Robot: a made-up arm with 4 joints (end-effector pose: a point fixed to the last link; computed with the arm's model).
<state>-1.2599 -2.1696 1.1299 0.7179</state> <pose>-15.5 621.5 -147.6 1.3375 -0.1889 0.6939</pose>
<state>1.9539 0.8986 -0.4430 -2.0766</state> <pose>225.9 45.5 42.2 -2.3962 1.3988 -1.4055</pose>
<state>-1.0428 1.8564 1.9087 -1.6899</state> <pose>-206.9 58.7 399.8 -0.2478 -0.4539 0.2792</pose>
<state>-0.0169 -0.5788 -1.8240 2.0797</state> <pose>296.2 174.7 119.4 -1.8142 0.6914 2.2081</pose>
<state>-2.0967 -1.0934 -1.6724 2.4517</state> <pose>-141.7 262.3 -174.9 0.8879 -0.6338 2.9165</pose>
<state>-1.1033 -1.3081 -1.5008 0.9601</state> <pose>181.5 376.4 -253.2 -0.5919 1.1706 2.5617</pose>
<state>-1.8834 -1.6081 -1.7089 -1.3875</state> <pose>-116.0 353.6 -337.8 0.1454 -2.7972 -0.3406</pose>
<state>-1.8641 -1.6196 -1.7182 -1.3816</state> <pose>-106.2 358.9 -339.9 0.1591 -2.8125 -0.3674</pose>
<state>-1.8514 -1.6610 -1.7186 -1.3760</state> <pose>-99.9 374.7 -338.8 0.1535 -2.8195 -0.4345</pose>
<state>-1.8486 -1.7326 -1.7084 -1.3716</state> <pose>-98.4 400.6 -332.8 0.1252 -2.8121 -0.5408</pose>
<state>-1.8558 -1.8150 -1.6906 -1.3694</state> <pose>-101.4 429.2 -322.5 0.0808 -2.7894 -0.6565</pose>
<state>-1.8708 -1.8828 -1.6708 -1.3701</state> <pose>-107.6 451.7 -311.2 0.0332 -2.7585 -0.7443</pose>
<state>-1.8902 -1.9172 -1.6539 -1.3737</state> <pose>-116.3 462.2 -303.4 -0.0050 -2.7314 -0.7796</pose>
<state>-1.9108 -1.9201 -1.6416 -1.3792</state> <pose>-126.1 462.1 -300.0 -0.0297 -2.7128 -0.7688</pose>
